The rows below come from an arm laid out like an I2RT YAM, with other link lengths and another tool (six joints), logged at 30 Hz.
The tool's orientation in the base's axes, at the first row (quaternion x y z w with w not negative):
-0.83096 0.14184 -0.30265 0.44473
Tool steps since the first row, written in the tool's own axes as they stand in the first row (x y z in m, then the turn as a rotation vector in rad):
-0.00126 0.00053 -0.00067 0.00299 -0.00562 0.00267
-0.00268 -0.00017 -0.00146 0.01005 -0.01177 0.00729
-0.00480 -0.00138 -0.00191 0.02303 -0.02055 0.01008
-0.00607 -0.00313 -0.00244 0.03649 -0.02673 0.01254
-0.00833 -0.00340 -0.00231 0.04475 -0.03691 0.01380
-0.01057 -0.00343 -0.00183 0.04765 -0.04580 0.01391
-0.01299 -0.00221 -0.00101 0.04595 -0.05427 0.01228
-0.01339 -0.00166 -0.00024 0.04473 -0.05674 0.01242
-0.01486 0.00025 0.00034 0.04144 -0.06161 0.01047
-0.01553 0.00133 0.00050 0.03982 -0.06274 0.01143
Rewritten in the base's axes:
-0.00138 -0.00010 -0.00063 0.00381 0.00341 0.00464
-0.00301 0.00050 -0.00025 0.01200 0.00633 0.01043
-0.00498 0.00195 0.00013 0.02354 0.00655 0.02139
-0.00635 0.00324 0.00132 0.03533 0.00485 0.03052
-0.00804 0.00462 0.00064 0.04220 0.00724 0.04150
-0.00947 0.00608 -0.00038 0.04422 0.01087 0.04988
-0.01080 0.00715 -0.00265 0.04159 0.01544 0.05691
-0.01060 0.00754 -0.00358 0.04065 0.01754 0.05843
-0.01132 0.00758 -0.00595 0.03671 0.02068 0.06203
-0.01170 0.00742 -0.00716 0.03601 0.02276 0.06195

